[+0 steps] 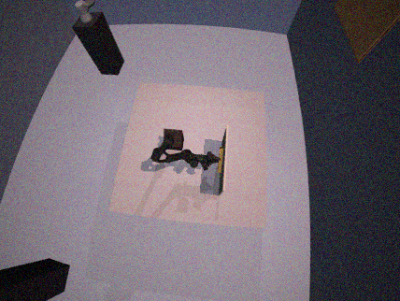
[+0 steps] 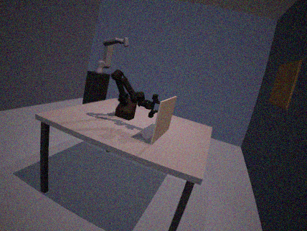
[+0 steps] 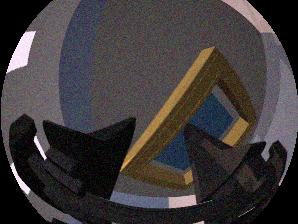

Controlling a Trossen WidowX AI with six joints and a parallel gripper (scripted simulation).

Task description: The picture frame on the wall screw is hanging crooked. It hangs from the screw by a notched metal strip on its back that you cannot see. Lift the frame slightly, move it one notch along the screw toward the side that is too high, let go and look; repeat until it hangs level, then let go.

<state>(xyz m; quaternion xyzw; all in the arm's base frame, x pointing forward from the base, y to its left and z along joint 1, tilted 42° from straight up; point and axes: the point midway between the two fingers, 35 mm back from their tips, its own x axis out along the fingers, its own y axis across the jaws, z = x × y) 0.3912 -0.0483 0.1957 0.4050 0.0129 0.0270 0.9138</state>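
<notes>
Right now the picture frame is 50 mm below my gripper tip, 30 mm to the left of it and 10 mm ahead of it. Also, from my gripper tip: upright wall panel (60 mm below, 20 mm ahead, 10 mm to the left).
</notes>
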